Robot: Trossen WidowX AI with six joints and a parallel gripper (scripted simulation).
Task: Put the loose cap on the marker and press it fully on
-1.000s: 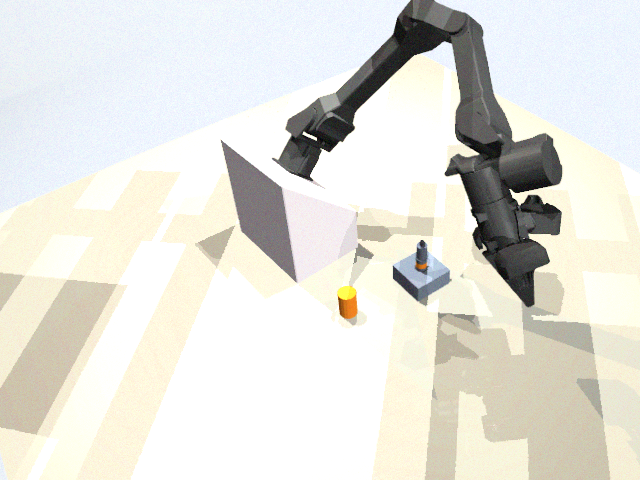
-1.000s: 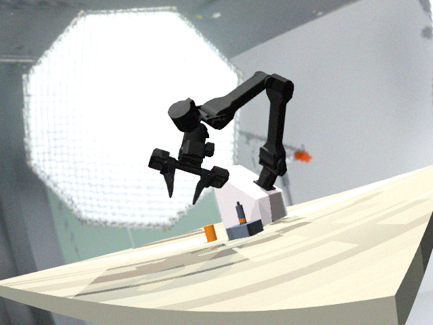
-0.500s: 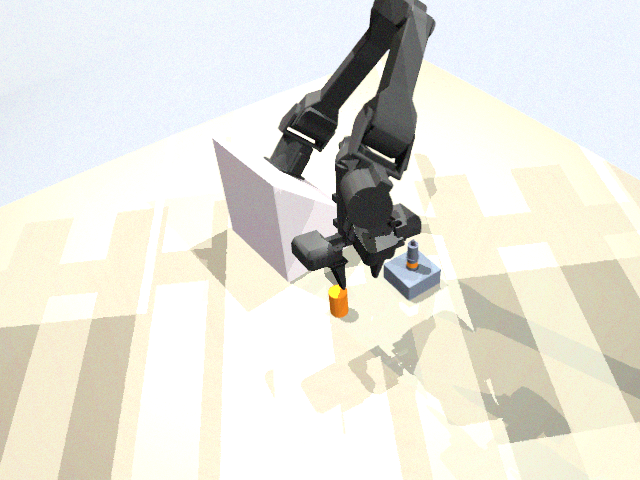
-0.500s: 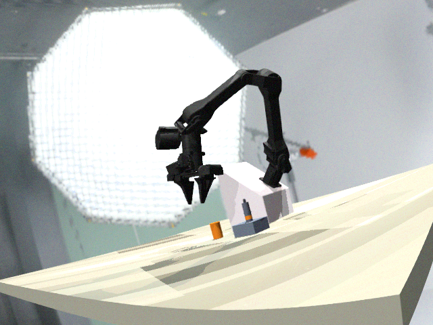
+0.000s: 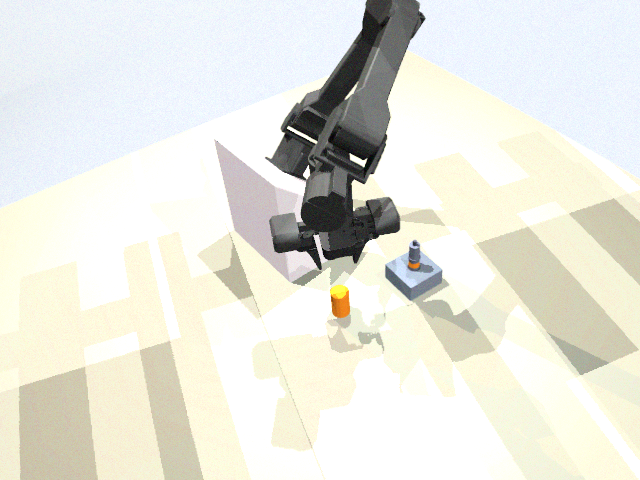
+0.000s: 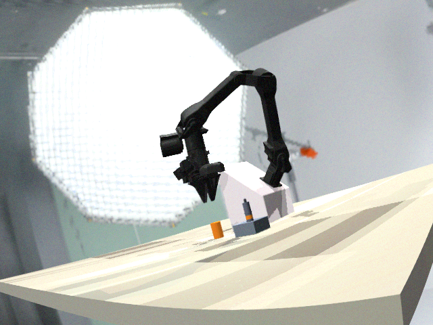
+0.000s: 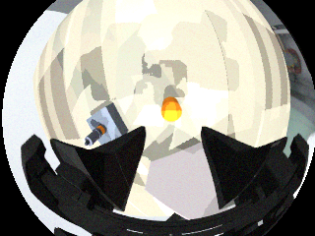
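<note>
Now: gripper tip 90 mm above the cap. Round my gripper tip: holder block 140 mm to the left, 100 mm below, 20 mm ahead.
</note>
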